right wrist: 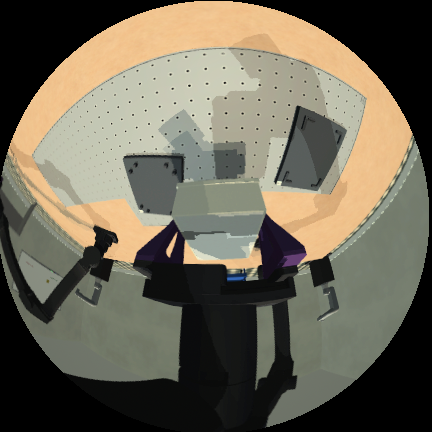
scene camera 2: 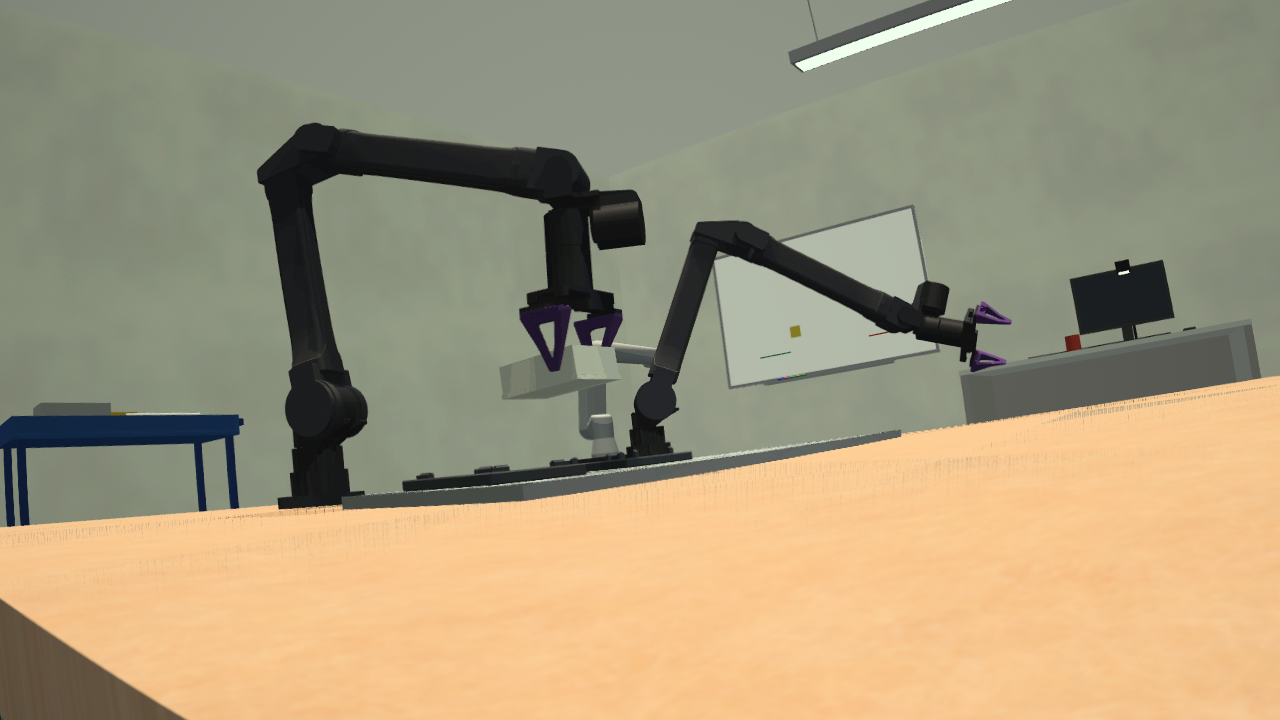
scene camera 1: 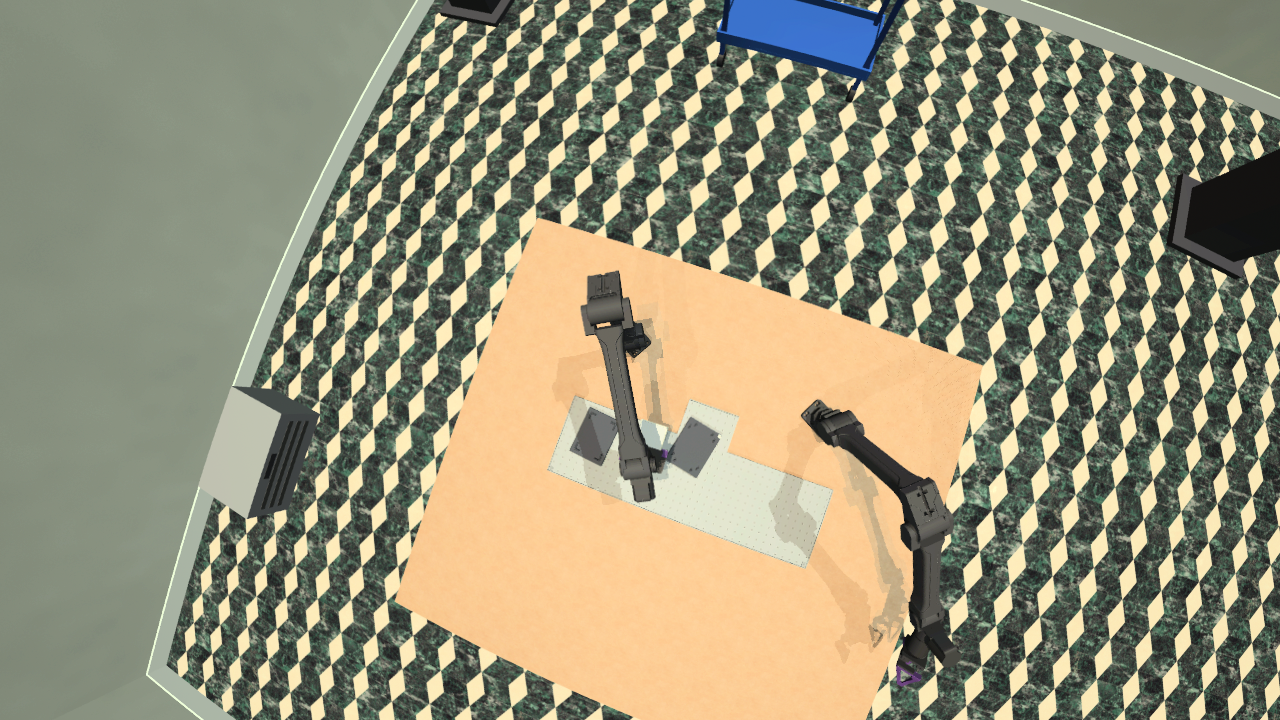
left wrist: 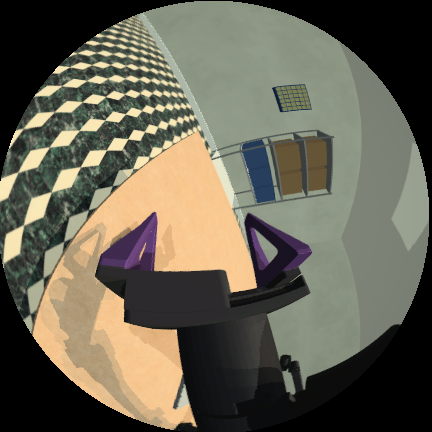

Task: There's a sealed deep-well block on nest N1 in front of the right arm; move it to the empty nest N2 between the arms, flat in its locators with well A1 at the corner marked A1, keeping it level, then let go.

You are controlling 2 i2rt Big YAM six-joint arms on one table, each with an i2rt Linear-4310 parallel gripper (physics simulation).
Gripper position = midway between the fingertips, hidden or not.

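Observation:
Perforated plate [scene camera 2: 525, 492]. Pale grey block [scene camera 2: 582, 367], also [right wrist: 219, 218]. Left wrist view misses the block, hidden by the left gripper. Right gripper [scene camera 2: 576, 372], also [right wrist: 219, 211], holds the block; nothing else touches it. Left gripper [scene camera 2: 1008, 342], also [scene camera 1: 902, 674] and [left wrist: 202, 216]: open, holds nothing.

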